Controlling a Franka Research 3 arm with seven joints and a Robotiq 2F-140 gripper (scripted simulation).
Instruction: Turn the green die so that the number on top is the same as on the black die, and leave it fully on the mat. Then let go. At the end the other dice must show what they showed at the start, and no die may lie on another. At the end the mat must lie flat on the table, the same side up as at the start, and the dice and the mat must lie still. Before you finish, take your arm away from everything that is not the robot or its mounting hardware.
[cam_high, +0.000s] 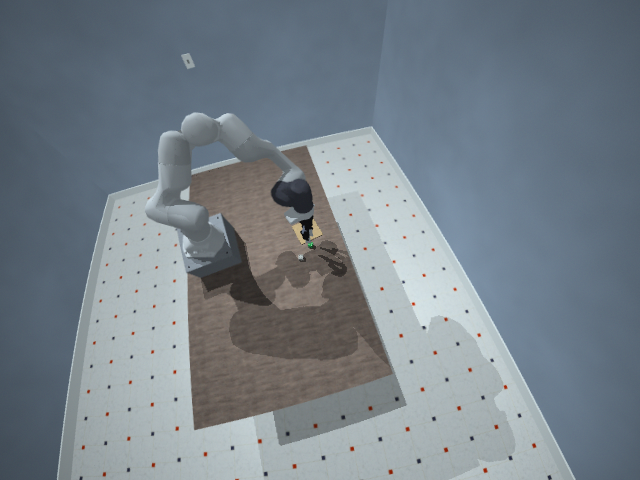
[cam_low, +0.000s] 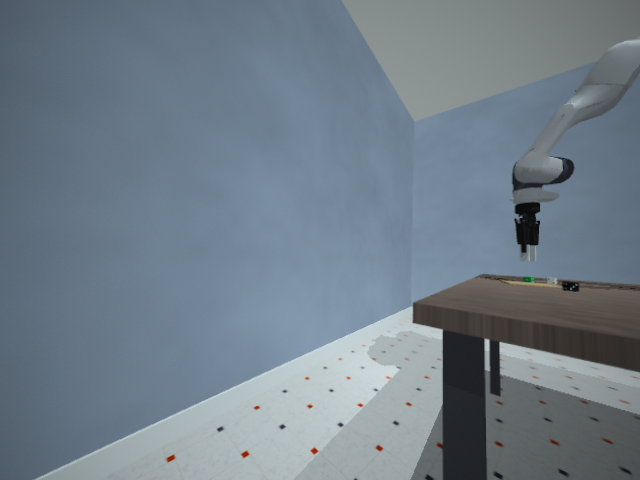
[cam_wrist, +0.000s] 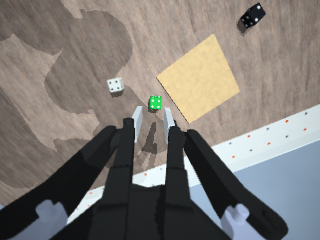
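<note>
My hand is 110 mm above the green die. The rest, counted from my hand: white die (110 mm below, 70 mm behind, 60 mm to the right); tan mat (120 mm below, 110 mm to the left); black die (230 mm to the left, 110 mm below, 90 mm behind).
</note>
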